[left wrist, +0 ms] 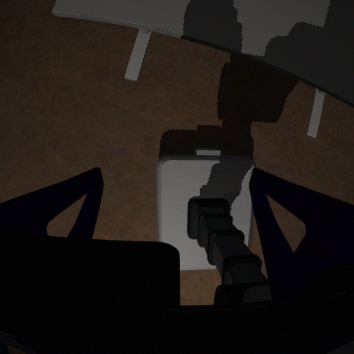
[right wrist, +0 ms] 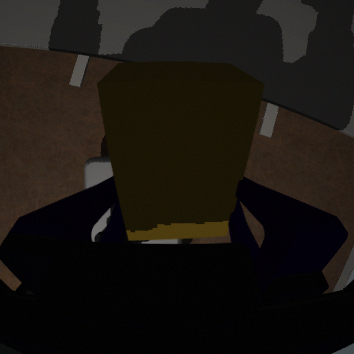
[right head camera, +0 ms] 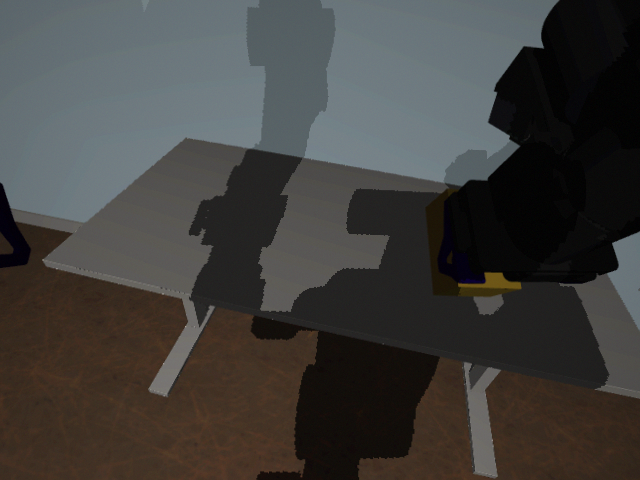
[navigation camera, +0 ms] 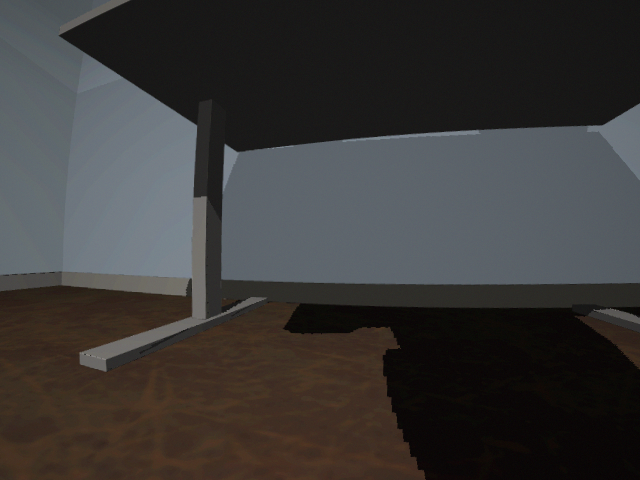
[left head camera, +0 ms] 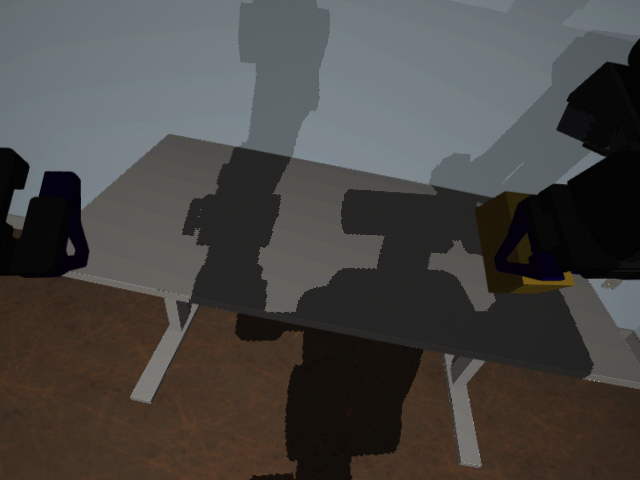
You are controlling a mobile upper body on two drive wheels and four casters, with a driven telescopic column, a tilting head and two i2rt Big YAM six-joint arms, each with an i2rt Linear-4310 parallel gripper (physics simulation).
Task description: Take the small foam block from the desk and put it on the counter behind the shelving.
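Frame: origin at the left arm's base, x ahead, y left, z up, level; centimetres.
Seen in the pictures: left gripper, fingertip midpoint: [left wrist: 175, 175] [left head camera: 19, 259]; right gripper, fingertip midpoint: [right wrist: 177, 177] [right head camera: 470, 265] [left head camera: 522, 264].
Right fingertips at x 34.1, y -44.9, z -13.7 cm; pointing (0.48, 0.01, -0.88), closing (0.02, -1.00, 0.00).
Observation:
A point is followed by its place in that frame.
The yellow foam block [left head camera: 495, 248] @(x 35.2, y -41.8, z -12.6 cm) [right head camera: 436, 253] @(x 35.2, y -41.8, z -13.2 cm) [right wrist: 180, 145] @(x 36.0, y -45.0, z -9.4 cm) is at the right of both head views, held up off the desk [left head camera: 320, 232] @(x 93.0, y -38.3, z -58.6 cm) [right head camera: 320, 227] @(x 95.3, y -37.3, z -58.6 cm) [navigation camera: 387, 67] @(x 93.7, y -40.2, z -61.1 cm). My right gripper [right wrist: 177, 177] @(x 34.1, y -44.9, z -13.7 cm) is shut on the foam block, with one finger on each side of it in the right wrist view. My left gripper [left wrist: 175, 175] @(x 33.5, y -0.9, z -14.0 cm) is open, its fingers wide apart with nothing between them; part of it also shows at the left edge of the left head view. The counter and the shelving do not show in these views.
The desk's legs [left head camera: 162, 361] [right head camera: 180, 356] [navigation camera: 206, 232] @(x 107.1, y 10.5, z -102.7 cm) stand on the brown floor [left head camera: 77, 361] @(x 94.4, y 48.7, z -130.6 cm) [navigation camera: 232, 403] @(x 69.6, y -9.7, z -130.6 cm). A pale wall [left head camera: 129, 67] @(x 156.8, y 28.8, z -36.2 cm) [navigation camera: 413, 217] @(x 135.9, y -60.7, z -94.8 cm) rises behind the desk. The robot's white base [left wrist: 175, 215] @(x 1.5, y -6.2, z -104.6 cm) shows between the left fingers. Shadows of the robot fall across desk, wall and floor.

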